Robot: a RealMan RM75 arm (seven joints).
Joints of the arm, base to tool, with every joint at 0 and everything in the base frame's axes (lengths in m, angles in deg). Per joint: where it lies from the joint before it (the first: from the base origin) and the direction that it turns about. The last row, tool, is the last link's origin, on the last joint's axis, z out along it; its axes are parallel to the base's.
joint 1: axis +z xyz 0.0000 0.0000 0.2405
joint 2: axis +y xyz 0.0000 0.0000 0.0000
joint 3: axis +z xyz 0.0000 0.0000 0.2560
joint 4: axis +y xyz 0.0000 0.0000 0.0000
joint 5: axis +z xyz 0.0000 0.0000 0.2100
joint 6: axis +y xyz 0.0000 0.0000 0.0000
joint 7: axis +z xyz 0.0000 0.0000 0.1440
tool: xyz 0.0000 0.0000 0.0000
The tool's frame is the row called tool.
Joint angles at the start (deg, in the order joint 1, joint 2, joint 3, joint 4, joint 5, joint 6, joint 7): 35.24 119.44 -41.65 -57.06 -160.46 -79.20 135.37
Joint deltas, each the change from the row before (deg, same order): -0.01 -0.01 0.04 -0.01 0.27 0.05 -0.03; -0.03 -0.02 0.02 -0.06 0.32 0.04 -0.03; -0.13 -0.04 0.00 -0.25 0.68 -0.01 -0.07; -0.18 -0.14 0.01 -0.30 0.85 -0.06 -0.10; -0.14 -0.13 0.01 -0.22 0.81 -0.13 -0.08; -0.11 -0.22 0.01 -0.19 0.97 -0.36 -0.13; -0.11 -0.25 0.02 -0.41 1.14 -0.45 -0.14; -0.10 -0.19 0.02 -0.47 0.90 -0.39 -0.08
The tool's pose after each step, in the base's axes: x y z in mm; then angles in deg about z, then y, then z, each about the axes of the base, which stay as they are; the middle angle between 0 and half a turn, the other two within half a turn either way. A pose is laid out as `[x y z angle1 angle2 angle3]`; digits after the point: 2 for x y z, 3 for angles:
[309.32 365.30 51.28 -77.120 148.002 37.417]
[308.81 365.69 51.53 -76.565 148.069 38.009]
[307.79 366.21 52.33 -75.469 148.193 39.204]
[306.86 366.80 54.01 -74.148 148.290 40.629]
[305.83 367.23 55.26 -72.956 148.484 41.901]
[304.40 367.58 56.78 -71.751 148.874 43.240]
[302.17 368.35 59.21 -70.229 149.195 45.030]
[300.14 369.06 61.62 -68.957 149.352 46.557]

